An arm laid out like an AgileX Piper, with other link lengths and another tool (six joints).
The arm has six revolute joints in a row. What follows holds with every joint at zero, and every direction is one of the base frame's. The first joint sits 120.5 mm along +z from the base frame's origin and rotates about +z. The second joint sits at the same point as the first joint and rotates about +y. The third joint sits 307.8 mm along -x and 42.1 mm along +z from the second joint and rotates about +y. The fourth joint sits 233 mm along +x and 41.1 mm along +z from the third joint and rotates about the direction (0.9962, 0, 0.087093). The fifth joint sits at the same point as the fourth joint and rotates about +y. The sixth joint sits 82.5 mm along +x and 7.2 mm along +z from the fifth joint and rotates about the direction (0.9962, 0, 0.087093). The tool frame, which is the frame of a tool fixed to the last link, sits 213.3 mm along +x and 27 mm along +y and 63.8 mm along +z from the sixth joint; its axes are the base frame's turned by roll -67.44, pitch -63.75 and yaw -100.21 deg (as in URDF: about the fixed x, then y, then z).
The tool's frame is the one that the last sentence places.
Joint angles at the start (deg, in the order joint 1, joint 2, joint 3, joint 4, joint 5, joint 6): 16.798 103.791 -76.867 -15.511 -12.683 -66.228
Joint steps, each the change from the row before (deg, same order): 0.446 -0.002 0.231 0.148 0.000 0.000; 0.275 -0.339 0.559 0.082 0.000 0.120; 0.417 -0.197 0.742 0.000 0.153 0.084; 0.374 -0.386 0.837 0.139 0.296 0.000; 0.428 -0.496 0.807 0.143 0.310 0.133; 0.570 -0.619 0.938 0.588 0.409 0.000; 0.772 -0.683 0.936 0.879 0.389 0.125; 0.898 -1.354 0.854 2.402 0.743 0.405; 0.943 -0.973 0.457 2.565 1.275 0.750; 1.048 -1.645 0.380 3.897 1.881 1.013; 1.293 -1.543 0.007 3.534 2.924 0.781; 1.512 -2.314 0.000 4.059 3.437 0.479; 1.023 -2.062 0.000 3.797 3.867 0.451
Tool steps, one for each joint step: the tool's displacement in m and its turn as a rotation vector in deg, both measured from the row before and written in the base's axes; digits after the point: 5 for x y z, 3 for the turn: -0.00238 0.00429 -0.00190 0.064 0.259 0.390; -0.00330 0.00211 -0.00112 0.117 0.275 0.223; -0.00418 0.00326 -0.00520 -0.149 0.685 0.365; -0.00473 0.00221 -0.00462 -0.137 0.730 0.248; -0.00521 0.00264 -0.00312 0.021 0.658 0.270; -0.00631 0.00331 -0.00313 0.236 0.837 0.237; -0.00725 0.00506 -0.00197 0.619 0.898 0.299; -0.00845 0.00454 0.00575 2.278 1.112 -0.319; -0.00738 0.00501 0.00284 2.507 1.804 -0.460; -0.00949 0.00454 0.00870 3.917 2.290 -0.904; -0.01193 0.00699 0.00489 3.102 2.873 -0.332; -0.01692 0.00852 0.01021 3.427 2.840 0.085; -0.01631 0.00551 0.00516 2.928 3.447 0.077
